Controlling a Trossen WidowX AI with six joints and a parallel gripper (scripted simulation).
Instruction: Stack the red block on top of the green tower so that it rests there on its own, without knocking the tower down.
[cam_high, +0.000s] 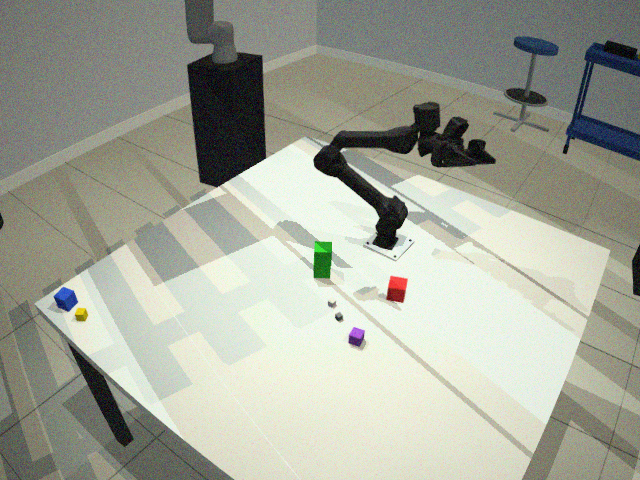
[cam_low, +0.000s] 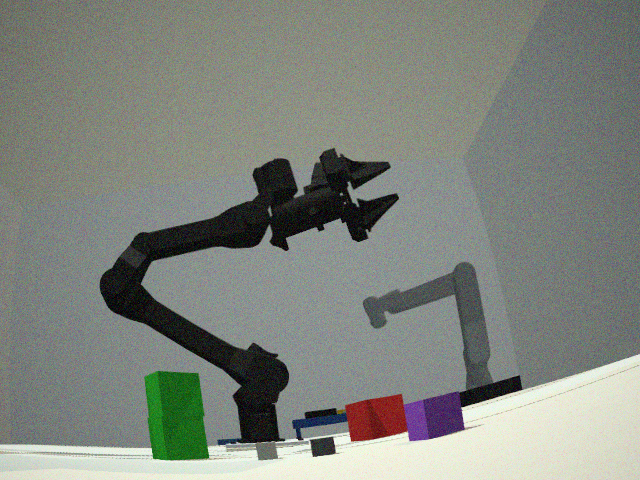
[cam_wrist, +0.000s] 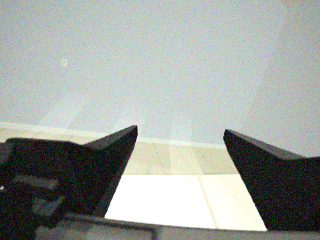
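The red block is 38 cm below my gripper tip, 15 cm to the right of it and 12 cm ahead of it. Also, from my gripper tip: blue cube: 94 cm to the right, 59 cm ahead, 38 cm below; yellow cube: 86 cm to the right, 60 cm ahead, 39 cm below; purple cube: 38 cm below, 32 cm ahead, 18 cm to the right.
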